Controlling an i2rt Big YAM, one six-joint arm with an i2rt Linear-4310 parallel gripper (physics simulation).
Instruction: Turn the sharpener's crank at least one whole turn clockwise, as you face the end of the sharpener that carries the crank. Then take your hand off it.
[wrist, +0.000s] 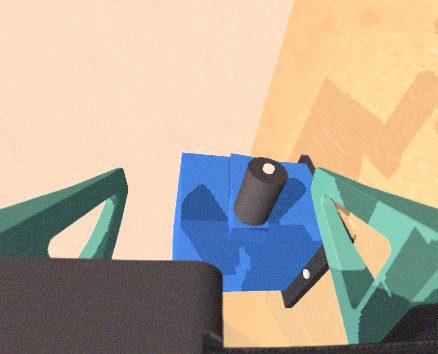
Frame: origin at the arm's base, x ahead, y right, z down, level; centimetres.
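Seen in the pictures: gripper, fingertip midpoint: (219, 178).
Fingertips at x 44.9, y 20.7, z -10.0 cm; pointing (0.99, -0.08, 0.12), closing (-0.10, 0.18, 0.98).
A point is followed by its place in that frame.
The sharpener has a blue, blocky body (205, 175) @(x 51.2, y 15.4, z -9.5 cm) in the middle of the wrist view. A dark round knob (257, 197) @(x 44.5, y 19.9, z -7.8 cm) with a pale dot on its end stands out from the body towards the camera. A dark angled piece (312, 270) @(x 45.9, y 9.9, z 0.6 cm) with a pale dot runs along the body's right side, partly hidden behind the right finger. Which dark part belongs to the crank is hard to tell. My gripper (219, 178) @(x 44.9, y 20.7, z -10.0 cm) is open and empty. Its green fingers appear on either side of the body, and the knob shows between them, closer to the right finger. No contact is visible.
A pale, plain surface (125, 75) fills the upper left. A wood-grain surface (310, 40) @(x 64.4, y 24.5, z 1.4 cm) lies to the right and below the sharpener, with an angular shadow across it. A dark housing (105, 305) @(x 37.1, y 24.3, z -13.4 cm) covers the lower left and hides what is behind it.
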